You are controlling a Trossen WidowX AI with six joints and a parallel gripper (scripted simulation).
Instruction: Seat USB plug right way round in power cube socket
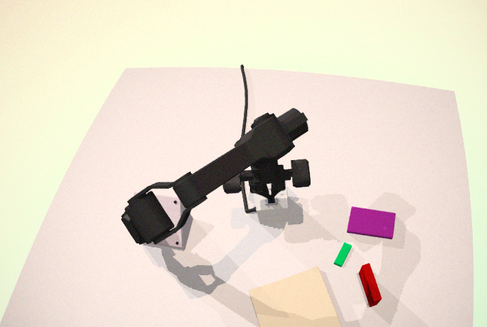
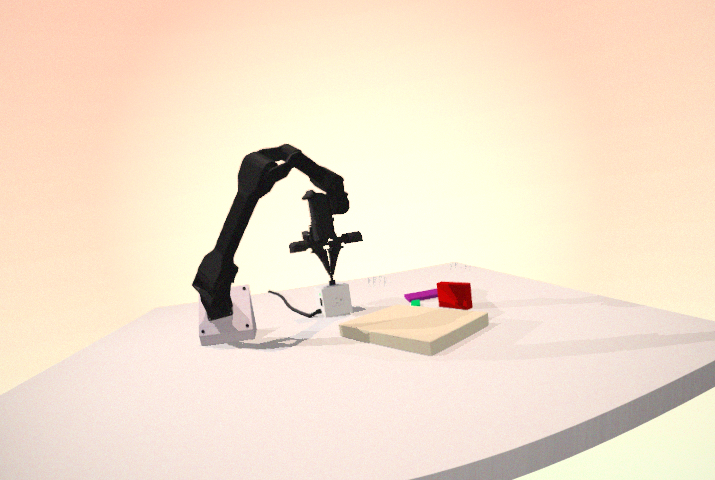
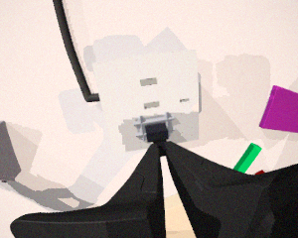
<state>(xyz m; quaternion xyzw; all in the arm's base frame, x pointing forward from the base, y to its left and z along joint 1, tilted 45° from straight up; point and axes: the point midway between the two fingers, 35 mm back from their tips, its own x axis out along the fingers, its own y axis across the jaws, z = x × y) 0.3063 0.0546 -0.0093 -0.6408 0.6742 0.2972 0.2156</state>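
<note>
Right now my gripper tip is 20 mm above the dark USB plug. The rest, counted from my gripper tip: beige slab: 300 mm to the right, 90 mm below, 80 mm ahead; then magenta flat block: 260 mm ahead, 100 mm below, 30 mm to the right; then green block: 180 mm ahead, 110 mm to the right, 100 mm below.
</note>
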